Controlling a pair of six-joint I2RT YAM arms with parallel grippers.
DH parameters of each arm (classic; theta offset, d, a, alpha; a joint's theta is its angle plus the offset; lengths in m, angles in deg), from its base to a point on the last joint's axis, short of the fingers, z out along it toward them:
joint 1: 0 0.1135 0.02 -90
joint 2: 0 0 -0.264 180
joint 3: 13.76 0 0.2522 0
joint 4: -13.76 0 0.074 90
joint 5: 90 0 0 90
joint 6: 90 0.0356 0 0
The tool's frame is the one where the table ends.
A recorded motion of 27 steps. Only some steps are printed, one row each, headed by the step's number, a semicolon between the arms.
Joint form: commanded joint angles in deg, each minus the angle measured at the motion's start. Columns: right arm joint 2, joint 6, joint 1, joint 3, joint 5, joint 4; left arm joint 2, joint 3, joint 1, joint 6, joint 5, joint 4.
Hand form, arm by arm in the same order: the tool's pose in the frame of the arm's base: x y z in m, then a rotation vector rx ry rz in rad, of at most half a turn. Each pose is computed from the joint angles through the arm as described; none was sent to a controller.
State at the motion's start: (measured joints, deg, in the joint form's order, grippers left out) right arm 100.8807 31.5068 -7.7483 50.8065 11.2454 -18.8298; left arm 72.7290 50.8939 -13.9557 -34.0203 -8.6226 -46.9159
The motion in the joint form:
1: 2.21 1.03 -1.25 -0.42 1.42 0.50; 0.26 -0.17 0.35 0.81 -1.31 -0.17
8: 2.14 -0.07 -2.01 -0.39 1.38 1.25; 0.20 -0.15 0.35 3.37 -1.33 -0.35
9: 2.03 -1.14 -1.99 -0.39 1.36 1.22; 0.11 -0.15 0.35 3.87 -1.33 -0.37
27: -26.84 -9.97 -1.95 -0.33 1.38 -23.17; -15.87 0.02 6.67 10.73 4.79 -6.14
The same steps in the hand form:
1: 0.3062 -0.0564 0.1093 1.0288 2.5685 -0.2063; 0.2256 -0.0483 0.2266 -0.5098 2.6957 0.0202
8: 0.3069 -0.0607 0.1102 1.0188 2.5594 -0.2088; 0.2252 -0.0482 0.2268 -0.4496 2.7082 0.0340
9: 0.3069 -0.0606 0.1108 0.9944 2.5688 -0.2128; 0.2250 -0.0481 0.2271 -0.4378 2.7091 0.0357
27: 0.2362 -0.0483 0.2254 0.7852 2.5698 -0.2356; 0.1808 -0.0207 0.2750 -0.3859 2.5719 -0.1062

